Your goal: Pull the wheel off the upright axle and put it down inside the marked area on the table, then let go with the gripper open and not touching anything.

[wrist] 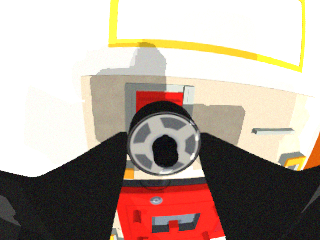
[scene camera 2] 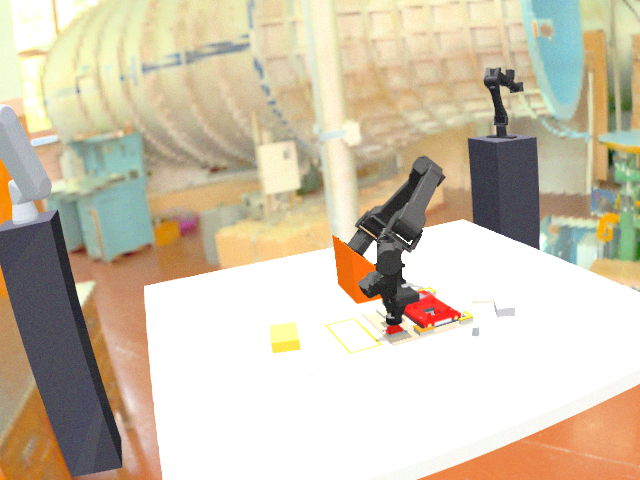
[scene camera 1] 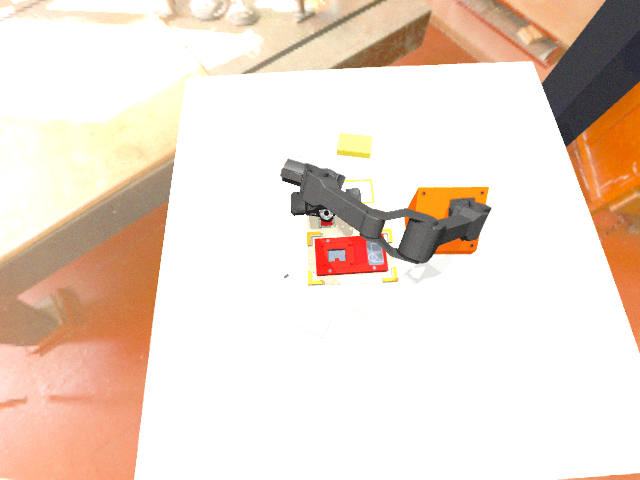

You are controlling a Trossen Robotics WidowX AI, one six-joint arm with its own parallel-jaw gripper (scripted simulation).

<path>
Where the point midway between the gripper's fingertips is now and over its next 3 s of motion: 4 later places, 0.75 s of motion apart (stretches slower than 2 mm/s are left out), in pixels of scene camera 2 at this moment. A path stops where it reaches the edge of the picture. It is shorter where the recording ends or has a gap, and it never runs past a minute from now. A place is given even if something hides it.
The gripper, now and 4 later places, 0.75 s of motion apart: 393, 318; 393, 307; 380, 295; 348, 303; 351, 330
</path>
